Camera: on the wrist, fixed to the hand. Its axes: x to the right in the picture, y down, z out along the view.
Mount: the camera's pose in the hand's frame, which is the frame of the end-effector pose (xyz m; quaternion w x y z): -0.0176 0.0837 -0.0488 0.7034 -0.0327 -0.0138 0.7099
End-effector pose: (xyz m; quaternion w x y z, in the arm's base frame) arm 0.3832 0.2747 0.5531 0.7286 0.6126 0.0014 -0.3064
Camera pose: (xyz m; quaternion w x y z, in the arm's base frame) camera 0.4246 0.3313 0.6222 0.7501 0.4038 -0.4339 0.2933
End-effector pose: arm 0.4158 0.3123 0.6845 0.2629 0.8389 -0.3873 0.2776
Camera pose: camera 0.3268 0.3062 0.7262 0.0099 0.3104 -0.8807 0.3577
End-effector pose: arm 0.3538 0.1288 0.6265 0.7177 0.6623 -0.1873 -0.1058
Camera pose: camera 0.3497 0.1887 0.7046 0.5990 0.3080 -0.6084 0.4198
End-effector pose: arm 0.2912 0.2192 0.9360 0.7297 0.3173 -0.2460 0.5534
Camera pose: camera 0.2062 0.2592 0.9064 0.1274 0.0323 -0.4265 0.8949
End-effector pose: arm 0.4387 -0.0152 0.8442 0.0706 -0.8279 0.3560 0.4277
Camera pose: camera 0.4097 -0.0881 0.9037 0.2761 0.3260 -0.8232 -0.3740
